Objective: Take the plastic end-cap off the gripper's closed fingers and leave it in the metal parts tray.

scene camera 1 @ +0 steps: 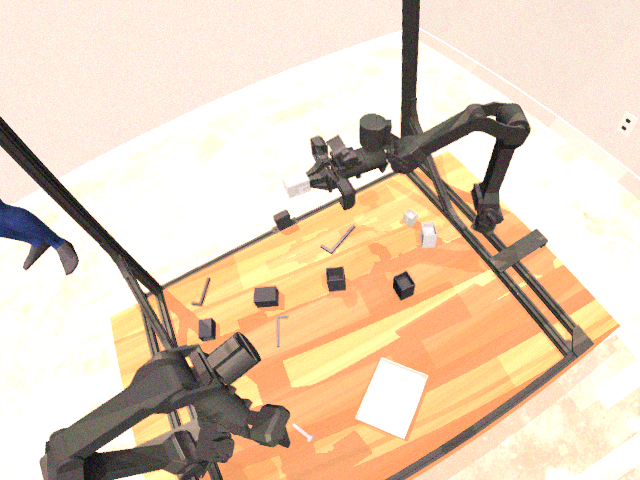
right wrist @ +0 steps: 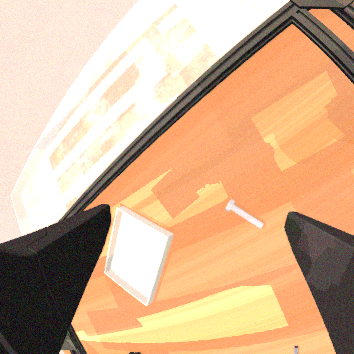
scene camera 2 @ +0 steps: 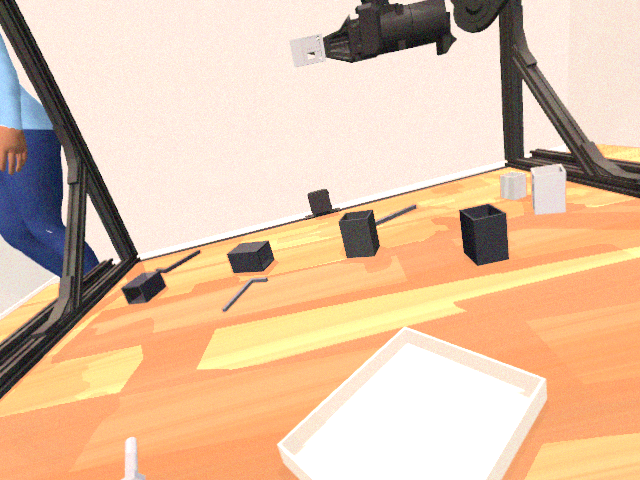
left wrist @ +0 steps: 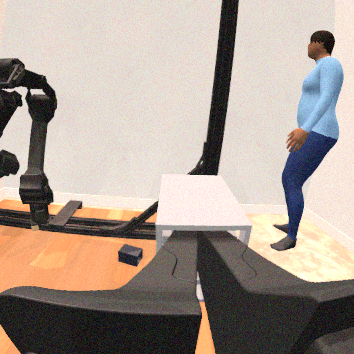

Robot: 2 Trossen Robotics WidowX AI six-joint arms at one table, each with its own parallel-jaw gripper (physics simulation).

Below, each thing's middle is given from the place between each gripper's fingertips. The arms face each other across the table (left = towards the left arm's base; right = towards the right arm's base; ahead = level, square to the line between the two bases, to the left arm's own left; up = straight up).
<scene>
The white parts tray (scene camera 2: 419, 400) lies 250 mm to the left of my right hand, 190 mm below it and 60 mm ahead of it. Round my right hand: plastic end-cap (left wrist: 186, 202) (360 mm behind, 350 mm to the left, 100 mm above).
I see the plastic end-cap right at my left hand. Also, from my left hand: white parts tray 42 cm ahead, 30 cm below, 10 cm to the right.
</scene>
